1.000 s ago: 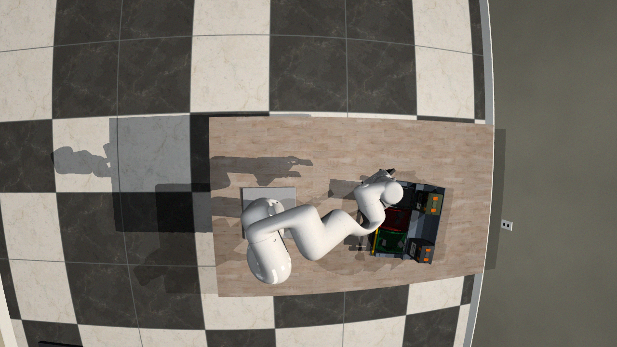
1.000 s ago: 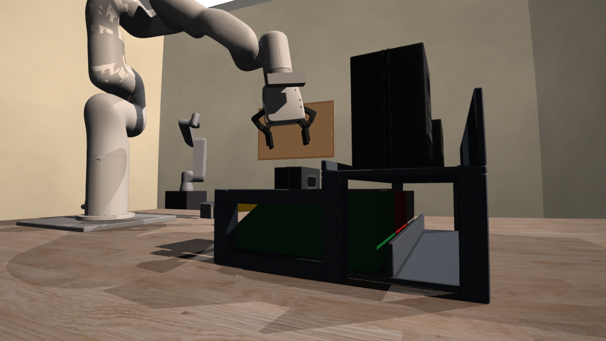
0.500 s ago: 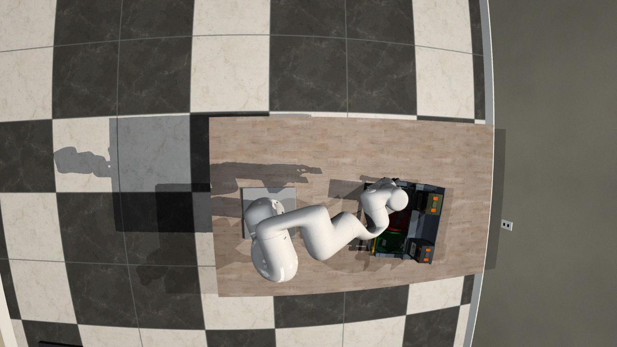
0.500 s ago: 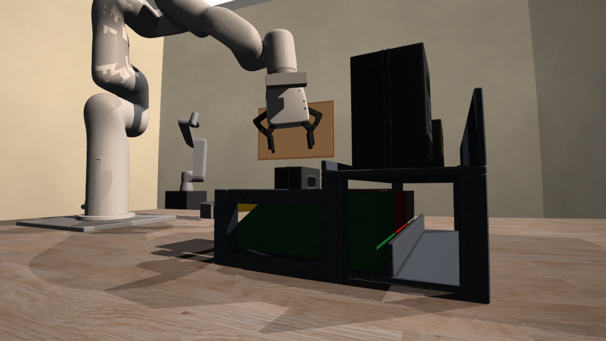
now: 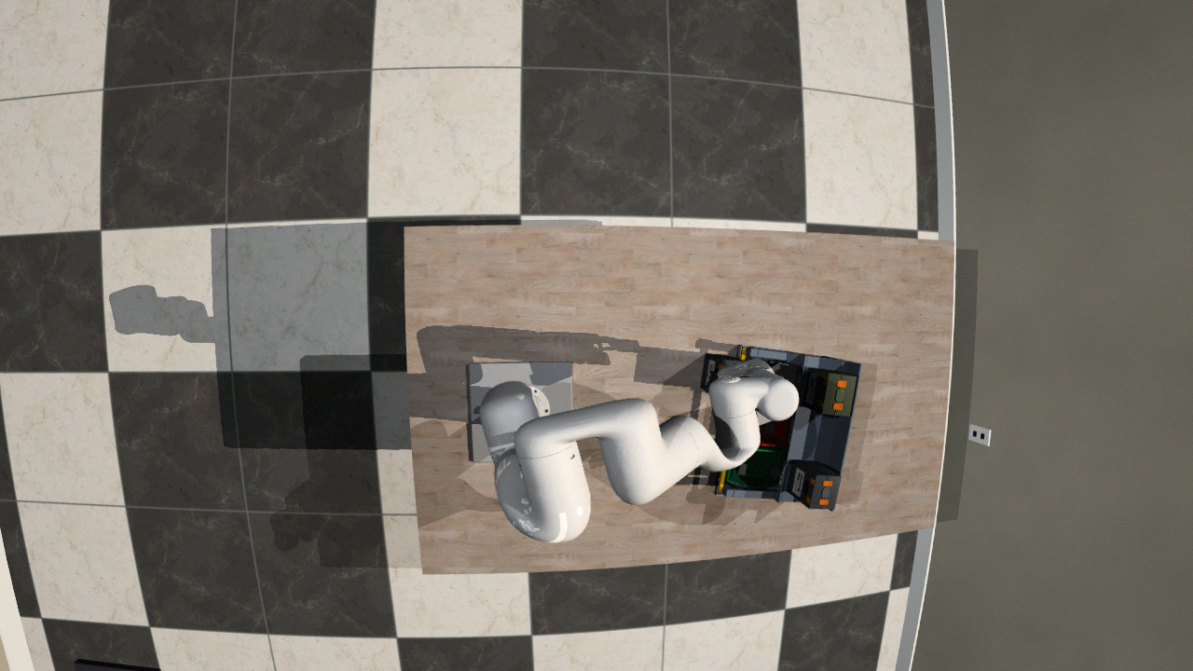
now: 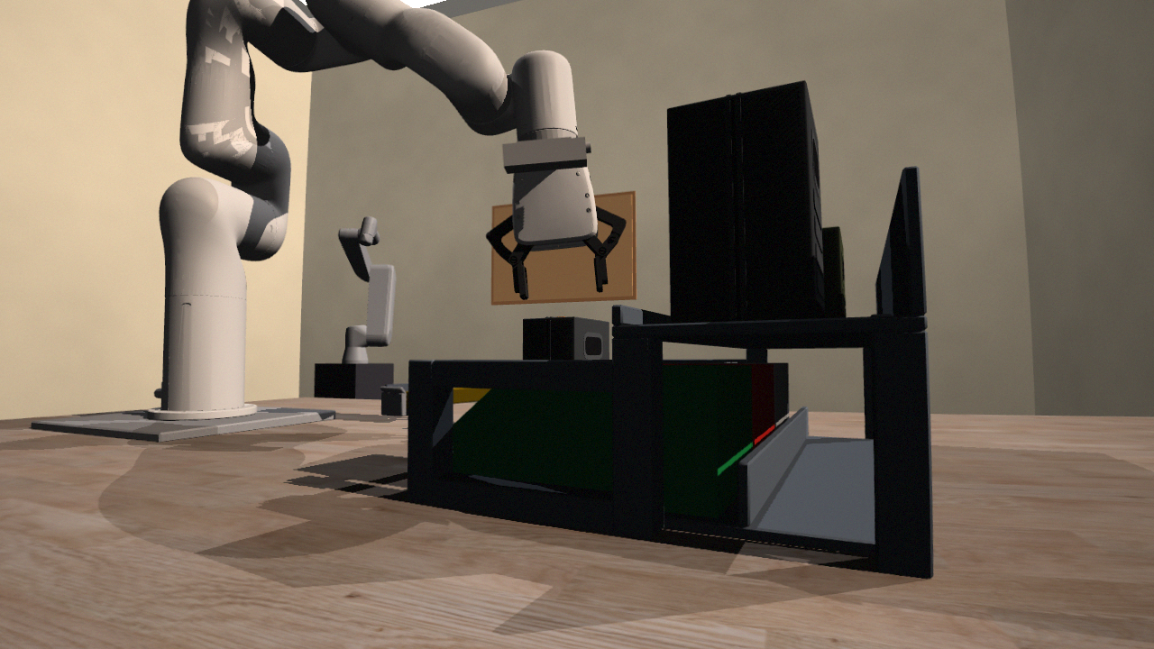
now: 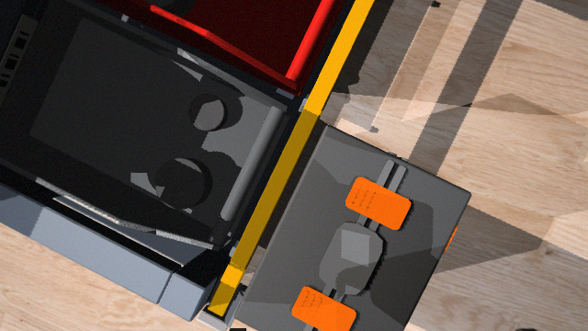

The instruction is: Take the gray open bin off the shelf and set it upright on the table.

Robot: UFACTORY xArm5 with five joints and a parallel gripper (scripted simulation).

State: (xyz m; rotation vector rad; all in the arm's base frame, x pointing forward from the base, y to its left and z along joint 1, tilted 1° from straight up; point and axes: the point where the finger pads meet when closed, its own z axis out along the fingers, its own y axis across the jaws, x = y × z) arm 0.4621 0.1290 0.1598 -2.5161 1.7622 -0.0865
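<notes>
Now: hand 20 mm short of the dark box, 30 mm to the left of it and 110 mm above it. Round my hand: gray open bin: 170 mm ahead, 40 mm to the right, 130 mm below; then red bin: 160 mm ahead, 150 mm to the right, 130 mm below; then yellow bar: 50 mm ahead, 140 mm to the right, 110 mm below.
</notes>
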